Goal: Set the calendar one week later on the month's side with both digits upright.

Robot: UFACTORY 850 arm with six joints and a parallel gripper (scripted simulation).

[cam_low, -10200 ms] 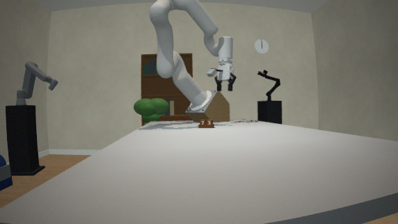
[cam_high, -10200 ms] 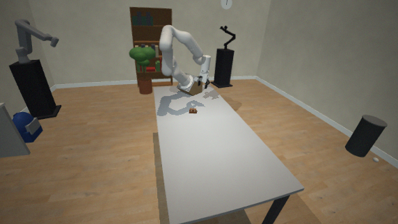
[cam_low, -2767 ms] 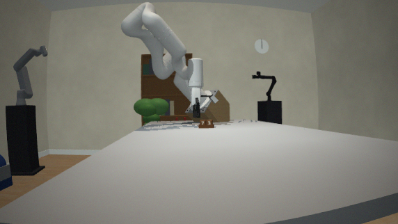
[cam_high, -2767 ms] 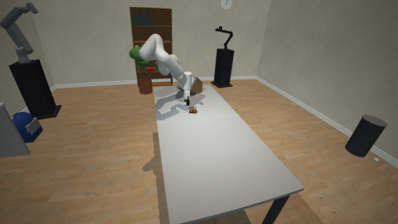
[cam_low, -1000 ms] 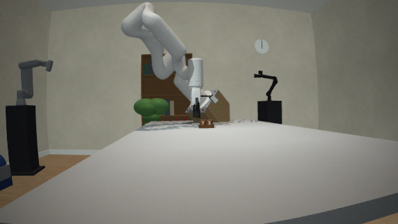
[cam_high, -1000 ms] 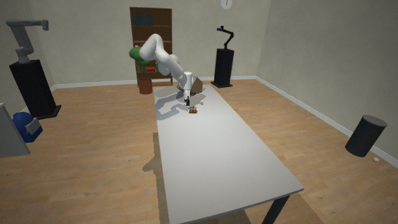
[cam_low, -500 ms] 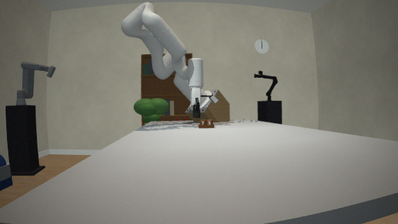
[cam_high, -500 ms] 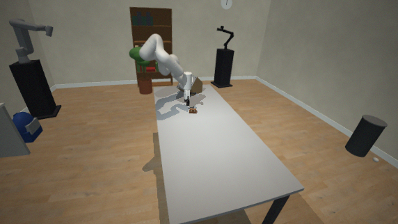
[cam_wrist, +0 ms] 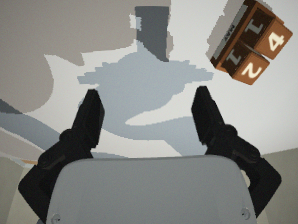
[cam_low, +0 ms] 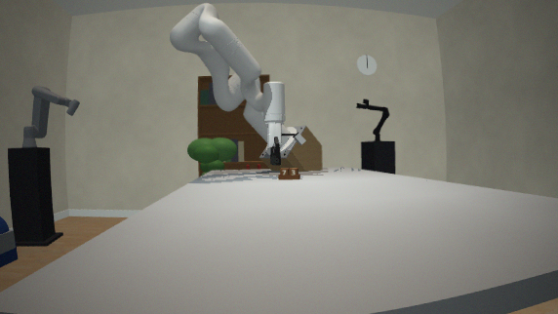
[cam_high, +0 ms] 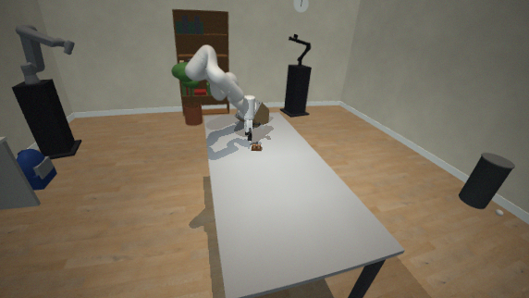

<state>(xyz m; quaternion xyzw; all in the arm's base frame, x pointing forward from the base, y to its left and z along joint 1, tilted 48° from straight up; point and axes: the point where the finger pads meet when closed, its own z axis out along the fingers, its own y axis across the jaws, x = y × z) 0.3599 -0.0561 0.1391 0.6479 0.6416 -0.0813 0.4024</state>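
The brown cube lies 10 cm ahead of my hand, 3 cm below it and 1 cm to the left of it. From my hand the other things lie so: tray (11 cm ahead, 5 cm below, 2 cm to the left).
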